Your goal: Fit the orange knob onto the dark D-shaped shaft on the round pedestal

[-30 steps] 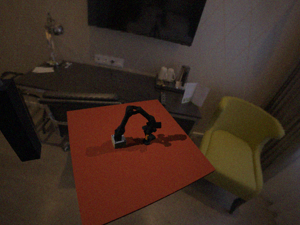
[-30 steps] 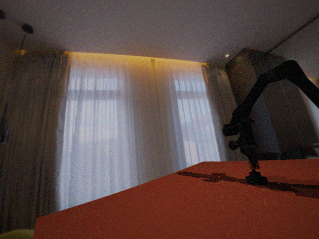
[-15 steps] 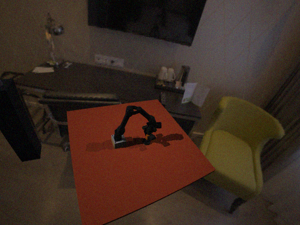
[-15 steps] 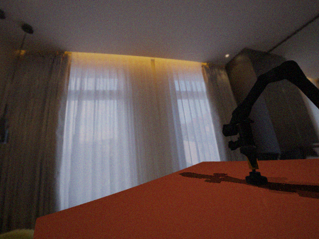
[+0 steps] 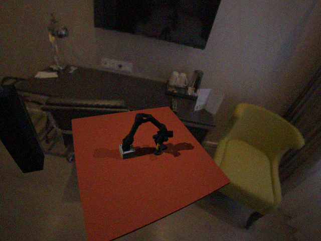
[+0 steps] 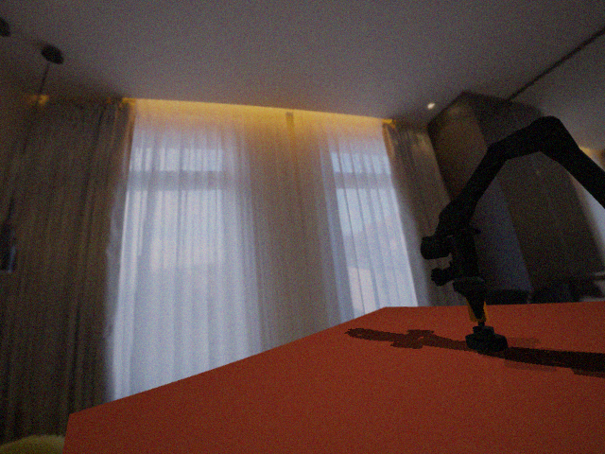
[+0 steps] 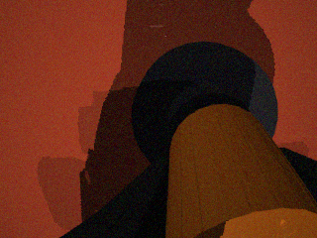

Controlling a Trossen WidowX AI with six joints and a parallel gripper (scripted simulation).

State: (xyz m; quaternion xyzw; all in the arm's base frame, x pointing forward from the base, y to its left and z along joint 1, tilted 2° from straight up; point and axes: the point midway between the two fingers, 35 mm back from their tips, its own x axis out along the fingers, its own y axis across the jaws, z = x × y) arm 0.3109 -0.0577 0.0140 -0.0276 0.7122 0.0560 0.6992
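Now: gripper tip 40 mm above the round dark pedestal. Round my gripper tip: orange knob: 20 mm above.
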